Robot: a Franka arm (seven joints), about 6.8 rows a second.
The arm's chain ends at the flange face. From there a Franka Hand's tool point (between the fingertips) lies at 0.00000 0.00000 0.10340 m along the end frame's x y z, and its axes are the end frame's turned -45 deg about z.
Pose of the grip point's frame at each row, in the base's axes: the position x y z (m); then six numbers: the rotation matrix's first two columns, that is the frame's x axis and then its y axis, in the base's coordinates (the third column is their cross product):
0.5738 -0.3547 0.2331 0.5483 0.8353 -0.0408 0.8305 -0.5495 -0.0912
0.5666 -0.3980 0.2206 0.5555 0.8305 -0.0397 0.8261 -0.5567 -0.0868
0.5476 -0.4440 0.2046 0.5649 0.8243 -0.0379 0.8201 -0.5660 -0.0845
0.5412 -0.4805 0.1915 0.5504 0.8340 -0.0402 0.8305 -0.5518 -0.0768
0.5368 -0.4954 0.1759 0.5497 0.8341 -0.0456 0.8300 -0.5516 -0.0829
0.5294 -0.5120 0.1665 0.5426 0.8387 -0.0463 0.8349 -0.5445 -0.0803
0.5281 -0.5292 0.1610 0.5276 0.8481 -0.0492 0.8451 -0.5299 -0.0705
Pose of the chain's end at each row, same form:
0.5840 -0.3564 0.3360 0.9750 0.2021 -0.0933 0.1995 -0.9792 -0.0356
0.5763 -0.3996 0.3235 0.9769 0.1936 -0.0894 0.1913 -0.9809 -0.0333
0.5570 -0.4457 0.3076 0.9793 0.1826 -0.0865 0.1805 -0.9831 -0.0330
0.5501 -0.4814 0.2945 0.9764 0.1995 -0.0827 0.1981 -0.9799 -0.0259
0.5466 -0.4962 0.2788 0.9756 0.1998 -0.0909 0.1982 -0.9798 -0.0264
0.5390 -0.5125 0.2695 0.9740 0.2080 -0.0895 0.2067 -0.9781 -0.0240
0.5370 -0.5287 0.2640 0.9706 0.2250 -0.0846 0.2245 -0.9744 -0.0151

